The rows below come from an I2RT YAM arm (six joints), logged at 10 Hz.
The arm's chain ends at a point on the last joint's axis. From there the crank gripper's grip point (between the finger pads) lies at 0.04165 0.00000 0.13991 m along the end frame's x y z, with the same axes.
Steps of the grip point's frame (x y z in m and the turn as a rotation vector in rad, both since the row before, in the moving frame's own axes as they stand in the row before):
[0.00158, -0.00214, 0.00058, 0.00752, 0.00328, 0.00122]
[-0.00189, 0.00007, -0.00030, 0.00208, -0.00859, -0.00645]
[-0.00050, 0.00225, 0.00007, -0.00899, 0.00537, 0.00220]
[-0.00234, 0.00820, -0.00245, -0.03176, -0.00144, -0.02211]
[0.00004, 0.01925, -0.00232, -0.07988, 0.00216, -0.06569]
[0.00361, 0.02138, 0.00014, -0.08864, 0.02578, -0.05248]
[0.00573, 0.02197, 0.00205, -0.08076, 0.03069, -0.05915]
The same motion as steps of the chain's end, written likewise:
[0.00112, -0.00114, 0.00072, 0.00752, 0.00328, 0.00122]
[-0.00068, 0.00063, -0.00065, 0.00208, -0.00859, -0.00645]
[-0.00125, 0.00090, 0.00030, -0.00899, 0.00537, 0.00220]
[-0.00218, 0.00468, -0.00245, -0.03176, -0.00144, -0.02211]
[-0.00054, 0.01084, -0.00189, -0.07988, 0.00216, -0.06569]
[-0.00024, 0.01133, 0.00171, -0.08864, 0.02578, -0.05248]
[0.00120, 0.01333, 0.00375, -0.08076, 0.03069, -0.05915]

